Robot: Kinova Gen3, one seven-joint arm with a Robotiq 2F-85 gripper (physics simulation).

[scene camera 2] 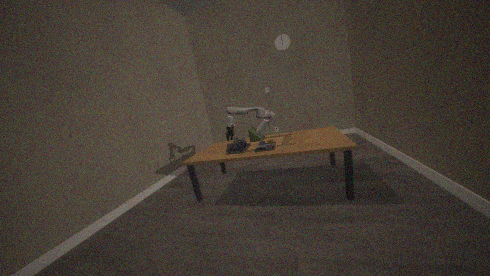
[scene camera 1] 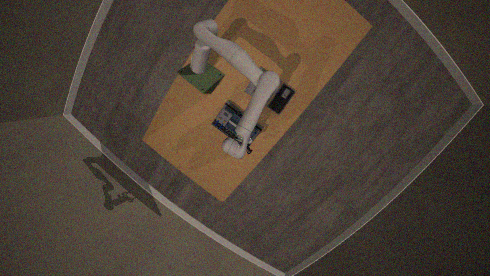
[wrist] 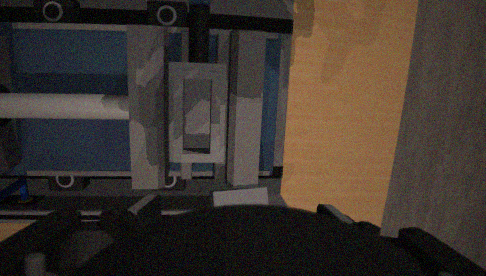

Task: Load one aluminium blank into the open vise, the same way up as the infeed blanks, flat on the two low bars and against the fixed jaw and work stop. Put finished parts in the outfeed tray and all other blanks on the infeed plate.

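Places are measured from the arm's base along level axes (x ahead, y left, z up), in centimetres.
Pixels of known places: gripper, fingertip midpoint: (scene camera 2: 229, 140); arm's base, origin of the base link: (scene camera 2: 258, 133) (scene camera 1: 198, 68).
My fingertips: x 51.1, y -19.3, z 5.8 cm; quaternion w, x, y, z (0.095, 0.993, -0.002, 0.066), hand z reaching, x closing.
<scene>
For each thing: its top centre in the pictures, then the offset to it from my fingertips.
- vise, middle of its top: (wrist: 78, 119) (scene camera 1: 235, 127) (scene camera 2: 237, 140) dz -3.3, dx -9.4, dy +4.5 cm
- grey aluminium blank, middle of its top: (wrist: 197, 117) dz -1.7, dx -2.5, dy +5.2 cm
- black work stop, middle of its top: (wrist: 199, 33) dz -3.6, dx -2.6, dy +9.8 cm
- grey part, middle of its top: (scene camera 1: 286, 93) dz -9.1, dx +2.0, dy +40.6 cm
- small grey item, middle of its top: (scene camera 1: 252, 87) dz -8.8, dx -16.7, dy +30.0 cm
The vise (scene camera 1: 229, 120) (scene camera 2: 237, 146) stands on the table, with its jaws open. In the wrist view, a grey aluminium blank (wrist: 175, 115) with a rectangular pocket facing up lies between the left jaw (wrist: 146, 110), which has the round shaft behind it, and the right jaw (wrist: 245, 125). Narrow dark gaps show along both its long sides. Its far end meets the black work stop (wrist: 199, 42); contact cannot be confirmed. Two low bars show partly past its near end. My gripper (scene camera 1: 250, 148) (scene camera 2: 230, 139) is open and empty, near the vise's near side; its dark body fills the wrist view's bottom.
A black tray (scene camera 1: 277, 106) holding a grey part (scene camera 1: 286, 93) lies beside the arm. A small grey item (scene camera 1: 249, 89) is partly hidden under the arm. The green base plate (scene camera 1: 205, 81) carries the arm. The wooden table's edge (wrist: 400, 135) runs right of the vise in the wrist view.
</scene>
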